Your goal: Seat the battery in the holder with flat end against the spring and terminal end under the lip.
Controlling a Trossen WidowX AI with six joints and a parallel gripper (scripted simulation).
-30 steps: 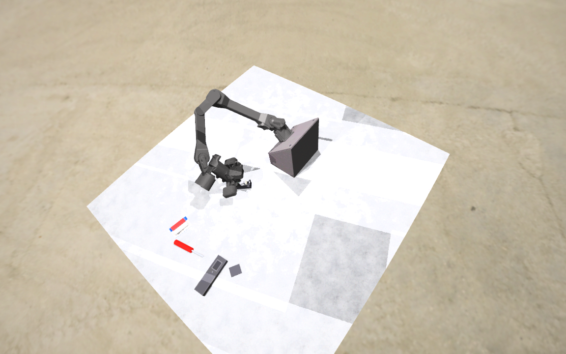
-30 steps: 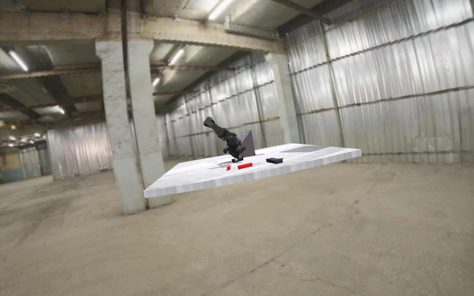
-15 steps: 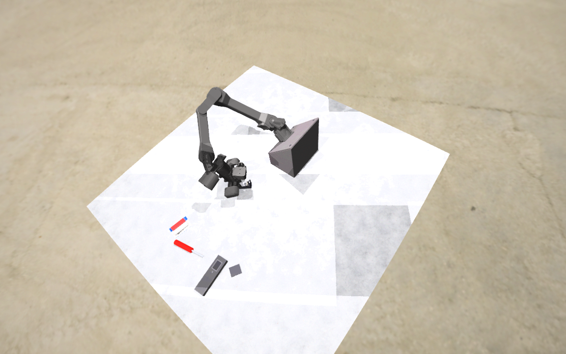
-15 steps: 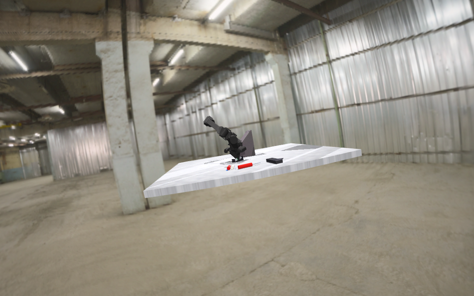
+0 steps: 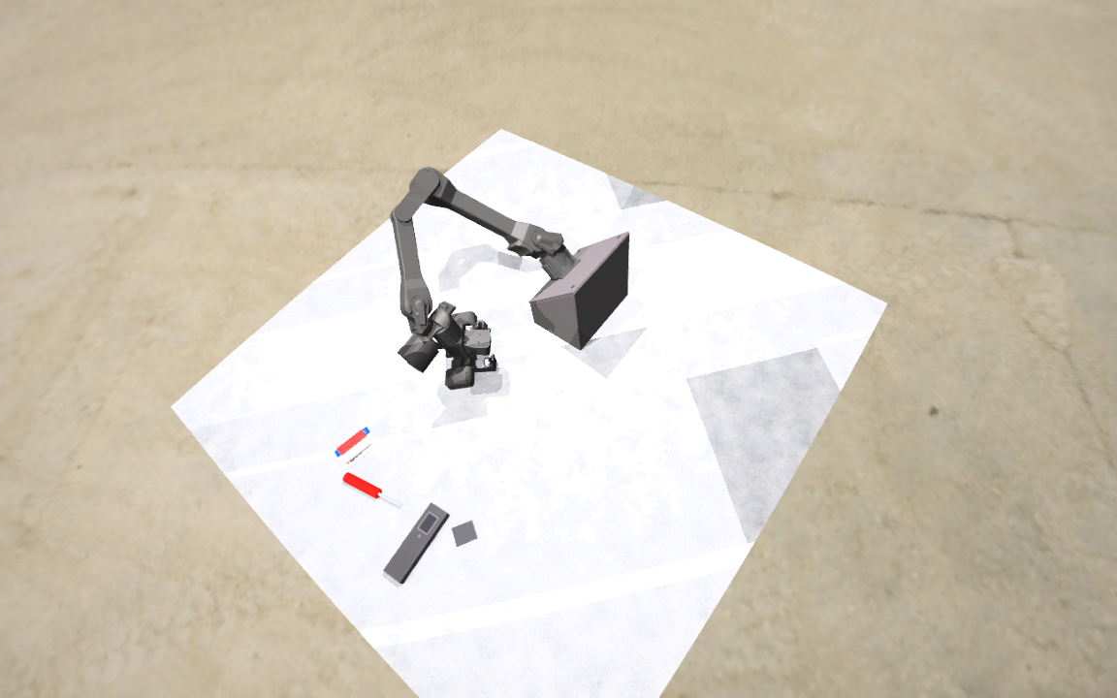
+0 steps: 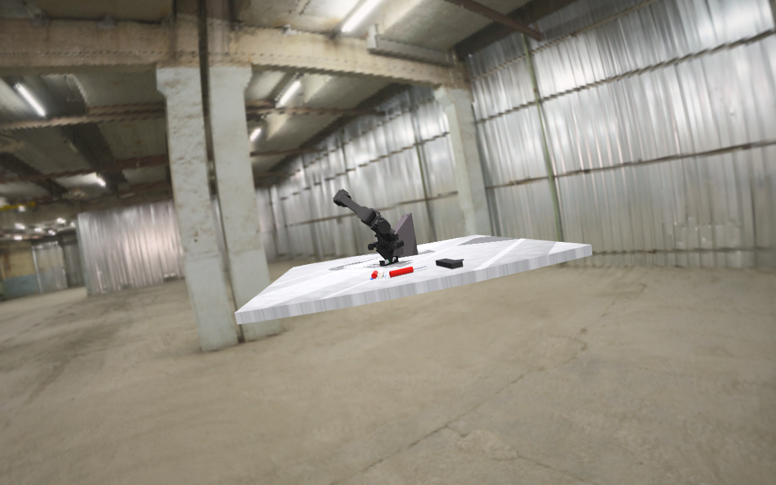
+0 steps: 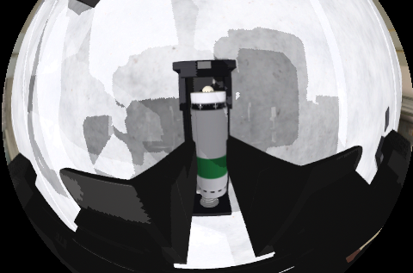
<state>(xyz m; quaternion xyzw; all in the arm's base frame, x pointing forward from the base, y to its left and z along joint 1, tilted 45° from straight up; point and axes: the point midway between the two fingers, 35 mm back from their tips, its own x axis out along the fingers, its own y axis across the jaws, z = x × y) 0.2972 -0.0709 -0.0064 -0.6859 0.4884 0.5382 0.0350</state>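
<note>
Right now the battery is 10 mm above my gripper tip. The rest, counted from my gripper tip: dark flat device (360 mm ahead, 210 mm to the left, 10 mm above); then red-handled screwdriver (360 mm ahead, 60 mm to the left).
</note>
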